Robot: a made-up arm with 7 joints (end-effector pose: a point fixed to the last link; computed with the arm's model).
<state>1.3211 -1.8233 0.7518 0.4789 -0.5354 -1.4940 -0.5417</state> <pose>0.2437 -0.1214 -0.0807 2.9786 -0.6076 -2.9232</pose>
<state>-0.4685 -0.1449 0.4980 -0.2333 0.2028 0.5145 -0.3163</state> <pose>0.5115 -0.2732 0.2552 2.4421 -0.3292 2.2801</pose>
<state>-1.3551 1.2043 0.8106 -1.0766 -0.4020 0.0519 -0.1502</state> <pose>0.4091 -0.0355 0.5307 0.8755 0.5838 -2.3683</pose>
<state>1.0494 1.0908 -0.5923 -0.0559 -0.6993 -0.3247 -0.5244</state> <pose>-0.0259 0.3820 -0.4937 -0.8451 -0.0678 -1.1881</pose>
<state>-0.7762 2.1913 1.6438 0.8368 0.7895 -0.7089 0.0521</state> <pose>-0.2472 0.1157 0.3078 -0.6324 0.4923 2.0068</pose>
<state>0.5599 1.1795 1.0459 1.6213 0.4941 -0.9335 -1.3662</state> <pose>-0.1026 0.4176 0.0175 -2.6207 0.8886 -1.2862</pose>
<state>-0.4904 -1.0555 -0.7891 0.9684 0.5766 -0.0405 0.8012</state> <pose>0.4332 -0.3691 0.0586 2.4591 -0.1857 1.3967</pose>
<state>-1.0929 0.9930 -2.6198 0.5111 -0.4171 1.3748 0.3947</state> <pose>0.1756 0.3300 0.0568 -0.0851 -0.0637 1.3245</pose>
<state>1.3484 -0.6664 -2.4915 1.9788 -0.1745 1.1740 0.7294</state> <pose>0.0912 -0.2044 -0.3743 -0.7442 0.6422 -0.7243</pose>
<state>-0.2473 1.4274 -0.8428 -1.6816 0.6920 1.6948 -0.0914</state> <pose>0.2283 0.1484 -0.3635 -0.9000 0.5947 1.0006</pose>
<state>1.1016 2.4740 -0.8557 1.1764 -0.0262 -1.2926 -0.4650</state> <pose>0.3435 0.1456 0.2528 -1.5491 0.7070 -2.9291</pose>
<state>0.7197 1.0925 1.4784 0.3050 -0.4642 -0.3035 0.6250</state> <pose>0.1895 0.0302 0.0583 0.1736 -0.4968 -2.7295</pose>
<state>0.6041 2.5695 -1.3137 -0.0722 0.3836 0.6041 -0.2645</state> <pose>-0.1597 0.4031 0.4931 1.6732 -0.3795 -0.1437</pose>
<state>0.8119 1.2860 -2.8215 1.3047 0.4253 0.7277 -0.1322</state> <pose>0.1401 0.3739 0.0646 2.0448 0.6584 1.0972</pose>
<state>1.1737 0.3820 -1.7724 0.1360 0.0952 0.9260 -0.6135</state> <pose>-0.3997 0.1146 -0.2605 1.0165 1.2724 1.0479</pose>
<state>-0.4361 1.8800 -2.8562 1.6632 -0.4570 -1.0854 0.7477</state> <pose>-0.1706 0.5238 0.3061 -0.8508 0.6438 1.2312</pose>
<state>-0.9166 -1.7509 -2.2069 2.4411 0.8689 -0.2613 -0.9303</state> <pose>-0.0524 -0.1261 0.5318 2.4780 0.4670 -3.0553</pose>
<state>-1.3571 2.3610 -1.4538 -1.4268 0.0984 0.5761 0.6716</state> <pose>0.2477 0.5555 -0.0357 -3.0905 0.1510 2.0477</pose>
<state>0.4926 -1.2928 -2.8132 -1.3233 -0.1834 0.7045 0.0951</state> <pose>-0.2009 -0.2873 0.4336 2.6203 0.2257 -2.1760</pose>
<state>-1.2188 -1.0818 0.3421 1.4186 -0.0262 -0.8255 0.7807</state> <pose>0.2713 -0.1195 0.2911 1.5072 0.6050 2.2313</pose>
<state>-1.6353 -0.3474 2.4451 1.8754 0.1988 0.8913 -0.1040</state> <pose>0.3201 -0.2304 0.6382 1.3846 0.0939 -0.7204</pose>
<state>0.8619 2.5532 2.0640 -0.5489 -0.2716 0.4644 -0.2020</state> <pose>-0.0092 0.1253 -0.0806 -0.7209 -0.4308 -2.8548</pose>
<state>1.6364 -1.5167 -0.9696 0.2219 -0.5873 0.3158 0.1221</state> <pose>0.1236 -0.6429 -0.0824 -2.5896 0.6463 0.3080</pose>
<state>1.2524 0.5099 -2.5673 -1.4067 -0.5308 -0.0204 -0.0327</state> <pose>-0.4447 -0.3885 -0.2332 -0.2392 0.8284 2.2952</pose>
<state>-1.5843 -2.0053 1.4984 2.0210 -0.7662 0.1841 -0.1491</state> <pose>-0.0246 -0.5305 -0.1058 -2.9076 0.1282 0.8654</pose>
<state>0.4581 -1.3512 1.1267 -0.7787 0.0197 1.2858 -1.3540</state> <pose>0.1987 -0.2464 0.4049 -2.2014 -0.4854 1.7251</pose>
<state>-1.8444 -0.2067 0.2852 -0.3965 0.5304 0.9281 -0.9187</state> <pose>0.0216 -0.4000 0.6221 2.0834 0.0459 2.4983</pose>
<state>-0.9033 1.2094 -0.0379 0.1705 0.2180 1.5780 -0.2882</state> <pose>0.3096 0.4155 0.2438 -2.4893 -0.8078 2.9849</pose>
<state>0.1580 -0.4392 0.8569 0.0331 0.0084 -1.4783 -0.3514</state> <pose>0.3292 -0.1682 0.1496 1.6257 1.0465 2.6427</pose>
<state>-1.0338 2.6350 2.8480 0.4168 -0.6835 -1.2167 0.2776</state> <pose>-0.1524 0.0499 -0.1608 -2.4135 0.2556 2.1679</pose>
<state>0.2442 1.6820 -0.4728 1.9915 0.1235 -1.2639 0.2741</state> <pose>0.0433 0.0314 0.2260 0.5201 1.1650 -1.0962</pose>
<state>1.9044 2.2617 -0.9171 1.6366 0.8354 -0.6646 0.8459</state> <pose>0.2769 0.0225 0.0075 -1.6136 0.2105 -2.5307</pose>
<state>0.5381 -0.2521 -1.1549 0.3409 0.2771 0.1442 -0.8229</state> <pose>0.0625 -0.1881 -0.4887 -0.6233 -0.5640 -0.0240</pose>
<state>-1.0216 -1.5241 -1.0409 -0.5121 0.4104 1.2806 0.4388</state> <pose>-0.2588 -0.5925 0.0097 -2.1436 -0.3963 -0.9107</pose>
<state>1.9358 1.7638 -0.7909 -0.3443 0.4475 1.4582 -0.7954</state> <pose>-0.2056 0.5782 0.0969 2.0538 0.7549 0.9929</pose>
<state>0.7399 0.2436 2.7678 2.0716 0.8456 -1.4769 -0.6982</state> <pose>0.1272 0.0743 -0.5752 -2.0714 -0.7076 -0.9953</pose>
